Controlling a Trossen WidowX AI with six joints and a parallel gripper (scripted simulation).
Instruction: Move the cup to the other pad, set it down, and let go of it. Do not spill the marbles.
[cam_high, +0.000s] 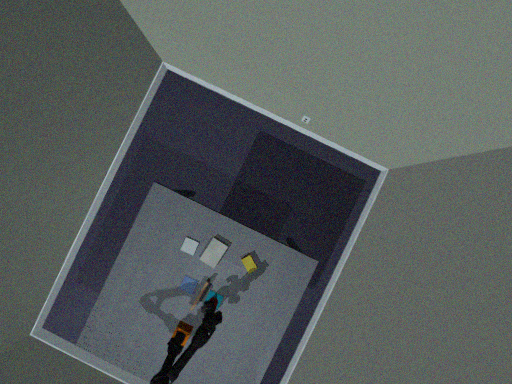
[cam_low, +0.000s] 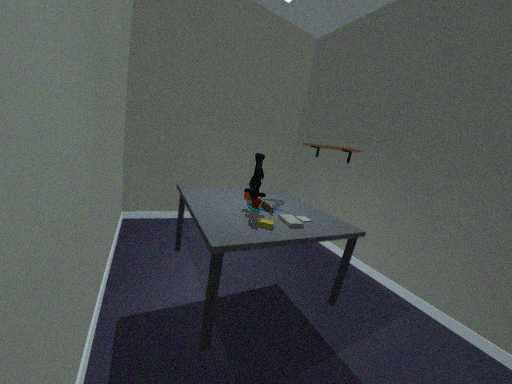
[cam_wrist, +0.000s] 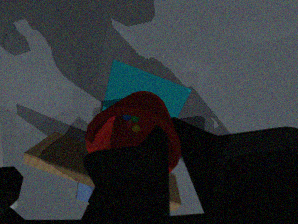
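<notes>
My gripper tip is 30 mm short of the cup and 10 mm to the right of it. The rest, counted from my gripper tip: cyan pad (50 mm below, 30 mm ahead, 10 mm to the left); pale blue pad (220 mm to the left, 60 mm ahead, 50 mm below); wooden board (120 mm to the left, 50 mm ahead, 30 mm below).
</notes>
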